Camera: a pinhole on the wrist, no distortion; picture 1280 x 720 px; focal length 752.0 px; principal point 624.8 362.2 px. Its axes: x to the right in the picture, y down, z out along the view. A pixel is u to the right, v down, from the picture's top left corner.
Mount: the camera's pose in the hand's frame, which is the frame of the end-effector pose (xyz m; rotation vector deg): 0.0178 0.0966 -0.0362 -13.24 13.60 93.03
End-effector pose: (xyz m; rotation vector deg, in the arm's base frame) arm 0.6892 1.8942 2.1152 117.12 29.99 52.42
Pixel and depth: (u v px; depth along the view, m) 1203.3 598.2 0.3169
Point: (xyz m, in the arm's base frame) 0.7913 1.4896 2.3321
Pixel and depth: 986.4 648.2 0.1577
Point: 0.7375 1.6936 2.2293
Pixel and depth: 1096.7 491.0 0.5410
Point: 0.9386 1.3026 2.3846
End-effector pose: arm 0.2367 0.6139 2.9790 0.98 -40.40 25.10
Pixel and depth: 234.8 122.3 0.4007
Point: 0.0802 0.6297 3.3853
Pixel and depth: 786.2 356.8 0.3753
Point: -0.0529 0.8281 3.1794
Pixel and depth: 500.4 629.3 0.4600
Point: -0.1849 0.6243 3.1973
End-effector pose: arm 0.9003 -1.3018 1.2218 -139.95 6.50 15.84
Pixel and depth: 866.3 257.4 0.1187
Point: 0.8938 -1.3907 1.0611
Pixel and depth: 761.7 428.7 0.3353
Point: 0.7998 -1.3261 0.8699
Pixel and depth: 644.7 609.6 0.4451
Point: 0.6718 -1.2308 0.8184
